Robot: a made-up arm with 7 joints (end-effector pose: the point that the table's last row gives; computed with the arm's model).
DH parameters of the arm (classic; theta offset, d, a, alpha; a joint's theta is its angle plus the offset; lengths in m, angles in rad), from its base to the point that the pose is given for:
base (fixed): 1.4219 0 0.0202 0
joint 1: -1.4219 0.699 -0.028 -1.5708
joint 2: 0 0.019 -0.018 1.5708
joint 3: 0 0.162 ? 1.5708
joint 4: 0 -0.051 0.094 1.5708
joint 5: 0 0.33 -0.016 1.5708
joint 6: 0 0.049 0.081 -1.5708
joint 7: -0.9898 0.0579 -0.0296 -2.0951
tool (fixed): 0.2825 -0.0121 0 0
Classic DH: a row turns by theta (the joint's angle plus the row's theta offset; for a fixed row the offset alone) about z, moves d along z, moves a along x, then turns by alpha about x.
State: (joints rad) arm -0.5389 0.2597 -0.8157 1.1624 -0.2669 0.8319 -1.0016
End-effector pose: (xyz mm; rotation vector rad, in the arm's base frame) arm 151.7 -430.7 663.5 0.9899 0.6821 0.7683
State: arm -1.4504 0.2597 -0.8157 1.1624 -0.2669 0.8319 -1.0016
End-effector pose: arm -262.2 -373.7 663.5 1.1554 0.1718 -0.0347
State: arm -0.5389 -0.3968 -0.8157 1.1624 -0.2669 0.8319 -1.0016
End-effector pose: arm 101.3 -400.6 907.1 0.4321 0.3029 0.8499
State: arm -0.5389 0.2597 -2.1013 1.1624 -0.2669 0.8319 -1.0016
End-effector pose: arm -425.7 -258.0 818.7 0.9974 0.1977 -0.4922
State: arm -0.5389 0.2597 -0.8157 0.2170 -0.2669 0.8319 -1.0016
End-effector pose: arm 33.2 -141.3 409.3 1.9486 0.4030 0.8285
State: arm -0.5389 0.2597 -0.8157 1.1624 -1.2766 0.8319 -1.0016
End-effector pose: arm 133.5 -430.8 660.5 1.0411 1.7550 0.7648
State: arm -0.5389 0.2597 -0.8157 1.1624 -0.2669 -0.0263 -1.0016
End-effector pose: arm 187.5 -427.3 743.3 0.0908 0.7895 0.8492
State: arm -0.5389 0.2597 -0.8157 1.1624 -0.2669 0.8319 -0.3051
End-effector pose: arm 147.9 -410.1 659.3 0.8514 0.2653 0.2051
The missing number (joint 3, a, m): 0.083
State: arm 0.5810 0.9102 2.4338 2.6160 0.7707 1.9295 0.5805
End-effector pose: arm 145.2 162.7 1221.1 -1.2230 -0.9361 -0.6120
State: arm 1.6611 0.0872 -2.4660 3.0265 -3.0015 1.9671 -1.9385
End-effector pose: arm -65.9 78.4 1280.7 1.1353 0.5479 -1.1488
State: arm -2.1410 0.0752 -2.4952 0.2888 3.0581 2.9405 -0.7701
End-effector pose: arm -23.0 400.8 667.5 -1.9226 0.2760 0.1210
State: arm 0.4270 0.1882 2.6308 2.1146 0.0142 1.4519 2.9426
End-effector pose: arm -421.9 -33.3 1191.5 1.5061 1.0805 0.7347
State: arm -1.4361 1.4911 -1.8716 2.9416 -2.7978 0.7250 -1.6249
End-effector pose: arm -8.1 -567.5 764.6 -0.5654 -0.6195 0.8096
